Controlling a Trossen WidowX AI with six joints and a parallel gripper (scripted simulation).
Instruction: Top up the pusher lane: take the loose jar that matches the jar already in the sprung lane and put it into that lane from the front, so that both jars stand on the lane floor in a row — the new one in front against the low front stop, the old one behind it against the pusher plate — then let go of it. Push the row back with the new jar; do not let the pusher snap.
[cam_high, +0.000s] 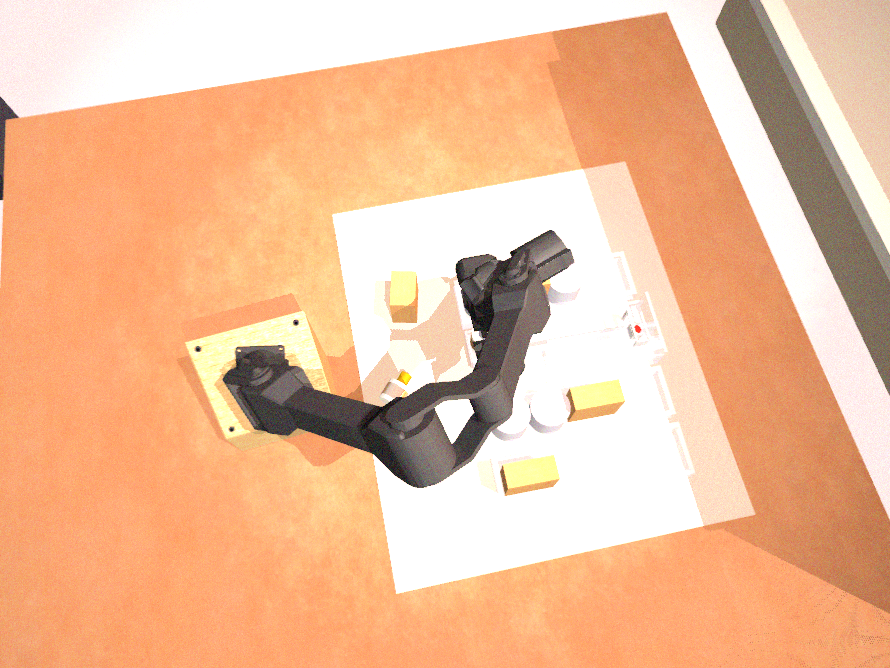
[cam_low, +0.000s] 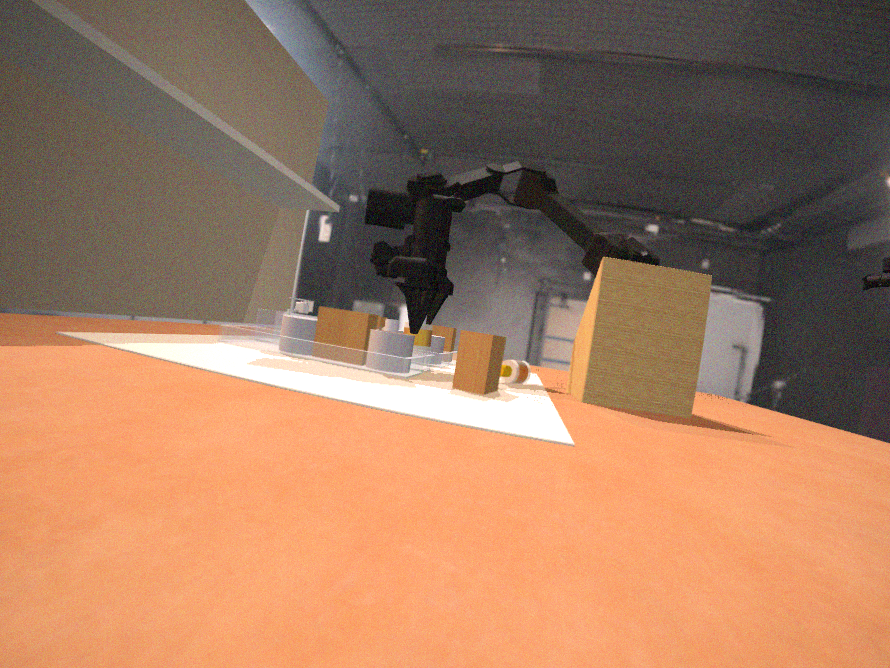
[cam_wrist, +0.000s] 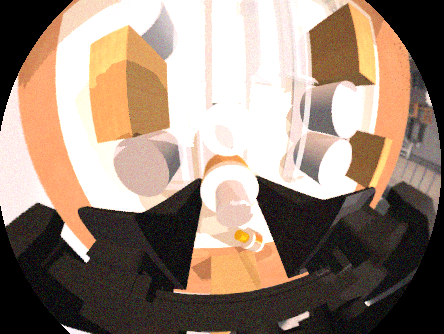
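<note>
My gripper tip is now 12 cm past the orange-brown block, 9 cm to the right of it and 2 cm above it. From my gripper tip the other things lie so: red dot (23 cm ahead, 2 cm to the right, 2 cm above); clear sprung lane (15 cm ahead, 4 cm below, 1 cm to the right).
</note>
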